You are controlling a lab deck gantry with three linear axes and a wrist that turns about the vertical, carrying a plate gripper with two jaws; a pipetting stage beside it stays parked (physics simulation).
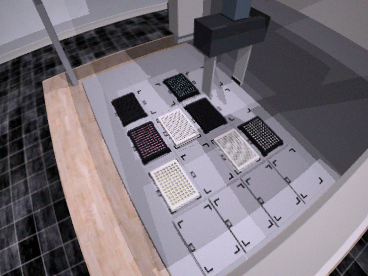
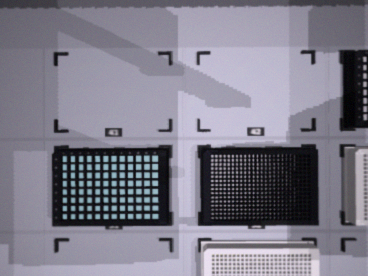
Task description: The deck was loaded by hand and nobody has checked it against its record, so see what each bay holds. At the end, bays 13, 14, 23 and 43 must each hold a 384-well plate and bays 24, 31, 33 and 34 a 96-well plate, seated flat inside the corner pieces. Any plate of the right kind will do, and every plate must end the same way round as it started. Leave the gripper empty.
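Pixels of known places: gripper, fingertip midpoint: (image 1: 222, 87); robot's base at its link origin: (image 1: 112, 103).
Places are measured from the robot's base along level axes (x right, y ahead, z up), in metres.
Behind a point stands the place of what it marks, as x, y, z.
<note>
My gripper (image 1: 223, 90) @[-0.265, 0.276, 0.158] is open and empty above the far right bays. A black 96-well plate with teal wells (image 1: 181, 86) @[-0.255, 0.073, 0.013] (image 2: 111, 187) @[-0.258, 0.066, 0.014] and a black 384-well plate (image 1: 205, 115) @[-0.250, 0.238, 0.012] (image 2: 257, 186) @[-0.258, 0.225, 0.013] sit side by side. A white 384-well plate (image 1: 236, 150) @[-0.252, 0.399, 0.013] (image 2: 361, 185) @[-0.259, 0.336, 0.014] continues their row. Another white 384-well plate (image 1: 178, 127) @[-0.147, 0.237, 0.014] (image 2: 260, 264) @[-0.174, 0.227, 0.014] is one row left. A black 96-well plate with white wells (image 1: 261, 135) @[-0.360, 0.397, 0.010] (image 2: 355, 90) @[-0.361, 0.331, 0.014] is in the far right row. The left row has a black plate (image 1: 129, 108) @[-0.043, 0.077, 0.014] with unclear wells, a pink 96-well plate (image 1: 148, 142) @[-0.041, 0.238, 0.013] and a white 96-well plate with yellowish wells (image 1: 175, 185) @[-0.043, 0.400, 0.014].
Bay labels (image 2: 113, 132) @[-0.318, 0.064, 0.000] (image 2: 256, 131) @[-0.318, 0.229, 0.000] are too blurred to read fully. Black corner pieces (image 2: 61, 58) @[-0.404, 0.004, 0.000] mark the bays. A wooden edge (image 1: 75, 165) @[0.193, 0.182, -0.010] runs along the left of the deck, and a grey post (image 1: 57, 42) @[0.099, -0.207, 0.194] stands at the back left.
</note>
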